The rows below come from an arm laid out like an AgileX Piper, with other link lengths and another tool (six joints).
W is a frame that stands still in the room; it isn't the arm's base.
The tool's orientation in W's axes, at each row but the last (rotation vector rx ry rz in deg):
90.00 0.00 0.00
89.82 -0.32 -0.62
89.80 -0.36 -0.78
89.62 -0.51 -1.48
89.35 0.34 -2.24
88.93 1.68 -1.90
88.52 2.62 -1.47
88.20 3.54 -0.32
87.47 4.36 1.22
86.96 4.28 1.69
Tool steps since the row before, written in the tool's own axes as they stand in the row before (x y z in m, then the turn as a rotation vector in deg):
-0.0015 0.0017 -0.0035 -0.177 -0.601 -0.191
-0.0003 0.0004 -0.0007 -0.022 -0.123 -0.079
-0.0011 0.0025 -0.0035 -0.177 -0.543 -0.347
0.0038 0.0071 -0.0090 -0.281 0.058 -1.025
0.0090 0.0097 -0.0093 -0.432 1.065 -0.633
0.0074 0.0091 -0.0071 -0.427 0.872 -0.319
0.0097 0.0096 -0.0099 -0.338 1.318 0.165
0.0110 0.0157 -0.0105 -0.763 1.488 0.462
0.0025 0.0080 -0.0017 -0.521 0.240 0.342
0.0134 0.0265 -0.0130 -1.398 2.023 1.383
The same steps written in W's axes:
-0.0015 0.0035 0.0017 -0.177 0.191 -0.601
-0.0003 0.0007 0.0004 -0.022 0.079 -0.123
-0.0010 0.0035 0.0025 -0.175 0.347 -0.543
0.0041 0.0090 0.0070 -0.258 1.031 0.054
0.0095 0.0092 0.0093 -0.388 0.654 1.070
0.0078 0.0072 0.0087 -0.391 0.336 0.882
0.0100 0.0103 0.0089 -0.276 -0.135 1.336
0.0113 0.0114 0.0149 -0.682 -0.441 1.533
0.0027 0.0022 0.0078 -0.490 -0.362 0.273
0.0132 0.0152 0.0254 -1.246 -1.363 2.133

